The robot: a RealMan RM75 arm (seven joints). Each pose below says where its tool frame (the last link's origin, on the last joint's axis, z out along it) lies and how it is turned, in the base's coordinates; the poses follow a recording.
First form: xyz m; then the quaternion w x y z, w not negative.
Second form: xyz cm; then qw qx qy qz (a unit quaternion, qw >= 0). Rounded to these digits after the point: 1 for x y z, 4 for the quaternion.
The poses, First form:
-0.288, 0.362, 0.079, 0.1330, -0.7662, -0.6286, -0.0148
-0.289, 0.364, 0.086, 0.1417, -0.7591, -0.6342, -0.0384
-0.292, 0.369, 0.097, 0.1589, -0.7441, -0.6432, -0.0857
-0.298, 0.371, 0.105, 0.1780, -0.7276, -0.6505, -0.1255
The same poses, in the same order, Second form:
-28.8, 36.2, 7.9, 0.1330, -0.7662, -0.6286, -0.0148
-28.9, 36.4, 8.6, 0.1417, -0.7591, -0.6342, -0.0384
-29.2, 36.9, 9.7, 0.1589, -0.7441, -0.6432, -0.0857
-29.8, 37.1, 10.5, 0.1780, -0.7276, -0.6505, -0.1255

